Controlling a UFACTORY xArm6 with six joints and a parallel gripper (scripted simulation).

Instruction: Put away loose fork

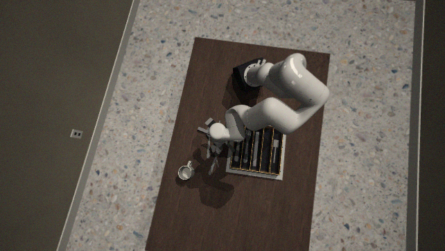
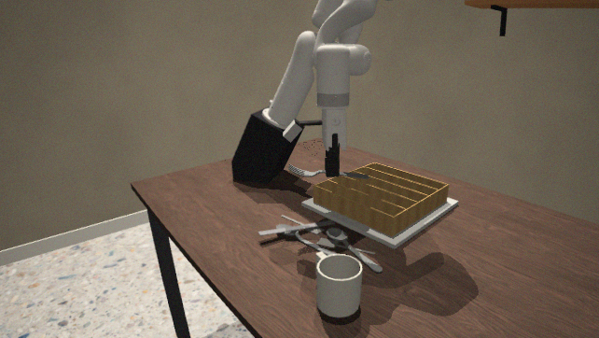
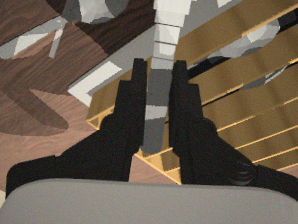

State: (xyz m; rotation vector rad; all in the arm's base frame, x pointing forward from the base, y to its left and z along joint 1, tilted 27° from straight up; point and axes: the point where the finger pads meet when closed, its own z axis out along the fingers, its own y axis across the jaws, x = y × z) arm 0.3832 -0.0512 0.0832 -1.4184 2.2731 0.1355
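My hand is 190 mm to the right of the wooden slotted tray, 110 mm above it and 40 mm past it. Also, from my hand: white mug (260 mm ahead, 130 mm to the right, 130 mm below).
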